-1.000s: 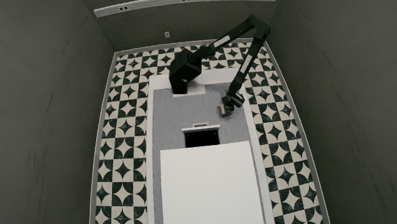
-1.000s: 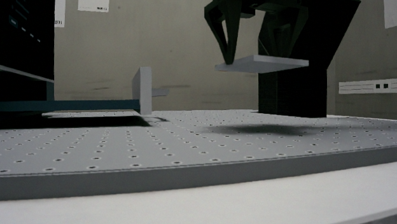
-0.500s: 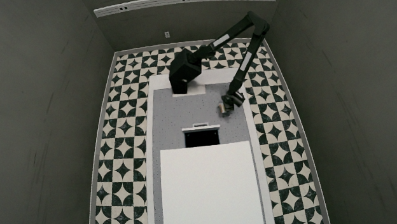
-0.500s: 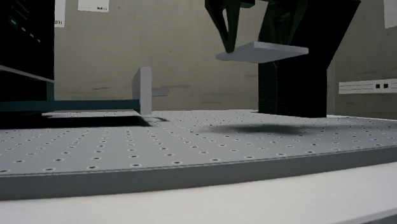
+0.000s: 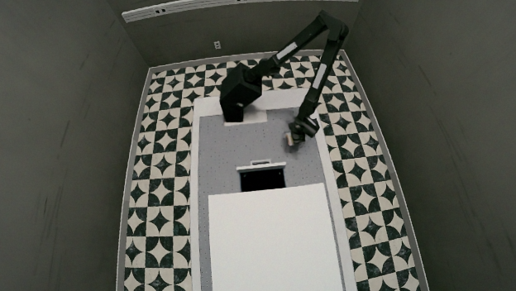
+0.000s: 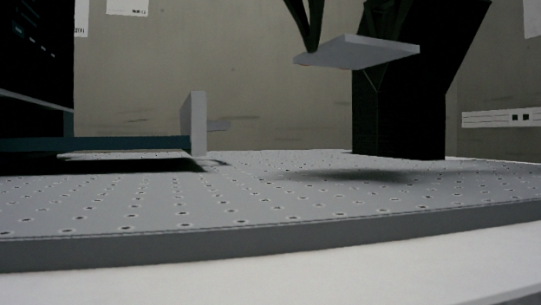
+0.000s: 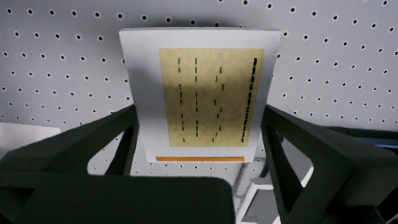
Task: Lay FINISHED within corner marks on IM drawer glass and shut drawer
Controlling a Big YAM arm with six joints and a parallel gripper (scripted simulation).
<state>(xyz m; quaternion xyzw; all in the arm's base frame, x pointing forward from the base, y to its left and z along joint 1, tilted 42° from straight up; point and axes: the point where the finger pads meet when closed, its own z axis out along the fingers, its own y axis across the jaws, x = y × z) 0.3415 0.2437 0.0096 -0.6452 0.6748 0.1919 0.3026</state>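
My hand is 23 cm short of the drawer, 24 cm to the left of it and 8 cm above it. Also, from my hand: cassette FINISHED 1 cm below.
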